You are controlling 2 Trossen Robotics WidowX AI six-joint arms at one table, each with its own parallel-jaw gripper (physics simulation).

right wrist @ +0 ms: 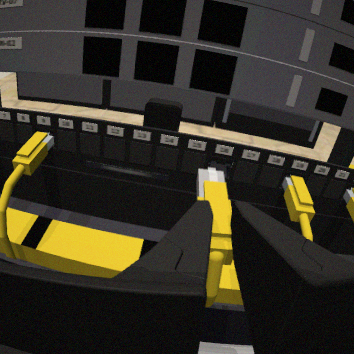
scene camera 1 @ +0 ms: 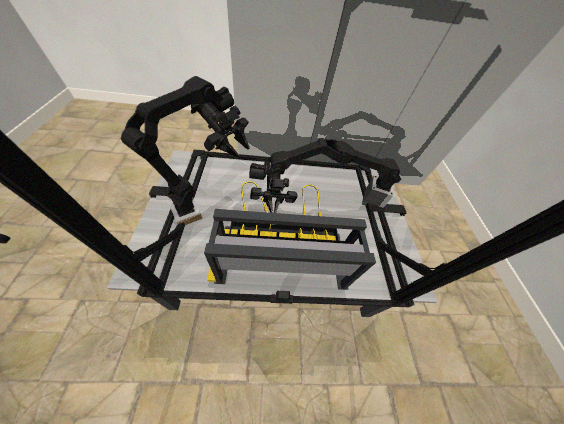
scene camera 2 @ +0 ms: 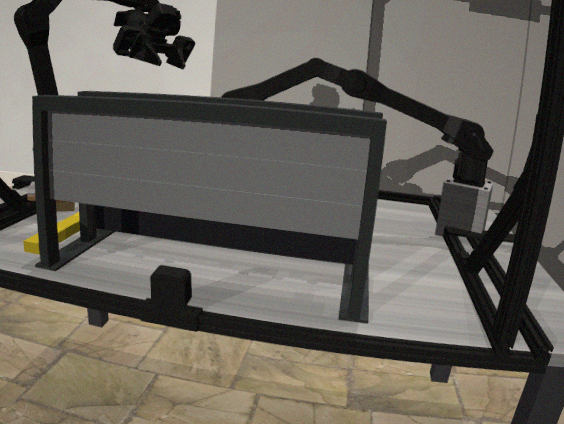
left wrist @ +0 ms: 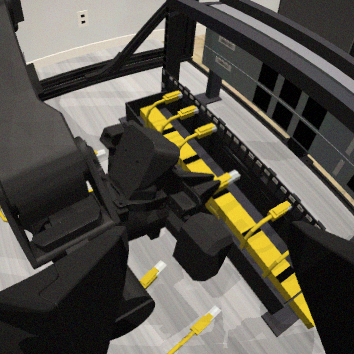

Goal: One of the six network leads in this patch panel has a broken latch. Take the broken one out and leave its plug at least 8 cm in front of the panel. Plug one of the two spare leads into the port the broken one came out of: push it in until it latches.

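Places are measured from the left arm's base along level axes (x left, y back, z up), in centimetres.
Pixels of known places: left gripper, fingertip midpoint: point(scene camera 1: 243, 152) point(scene camera 2: 172, 65) point(left wrist: 209, 236); right gripper, fingertip midpoint: point(right wrist: 219, 212) point(left wrist: 215, 180); left arm's base at its link origin: point(scene camera 1: 184, 208); right arm's base at its link origin: point(scene camera 1: 383, 185) point(scene camera 2: 469, 182).
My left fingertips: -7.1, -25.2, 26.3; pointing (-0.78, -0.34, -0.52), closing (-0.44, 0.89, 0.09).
Observation:
Ahead of a thing's pixels: the offset from my left fingertips to its top centre, as dx, dy, dz. "spot": to the spot under its first point.
The black patch panel @[-30.4, -1.5, -4.5] point(left wrist: 246, 154) point(right wrist: 116, 145) carries a row of numbered ports. My right gripper point(right wrist: 219, 212) point(left wrist: 215, 180) point(scene camera 1: 277, 207) is shut on the plug of a yellow lead @[spot: -18.8, -2.8, -18.5] point(right wrist: 213, 197) point(left wrist: 229, 178). It holds the plug level, with the clear tip just short of port 16 @[spot: -24.7, +2.2, -20.5] point(right wrist: 223, 150). Other yellow plugs @[spot: -29.5, -9.0, -21.6] point(left wrist: 205, 130) point(right wrist: 32, 150) @[spot: -19.8, +4.9, -21.3] point(right wrist: 298, 198) sit at ports on both sides. Two spare leads point(left wrist: 152, 274) point(left wrist: 203, 322) lie on the table in front of the panel. My left gripper point(scene camera 1: 231, 140) point(scene camera 2: 160, 48) is open and empty, high above the back left of the table.
A tall grey rack point(scene camera 1: 289, 220) point(scene camera 2: 221, 181) stands over and behind the panel and hides it in scene camera 2. A yellow cable tray point(left wrist: 232, 211) point(right wrist: 88, 246) runs along the panel's front. Yellow cable loops @[spot: +5.1, -0.9, -30.2] point(scene camera 1: 248, 193) point(scene camera 1: 311, 198) lie behind my right gripper. A black frame point(scene camera 1: 196, 168) rims the table.

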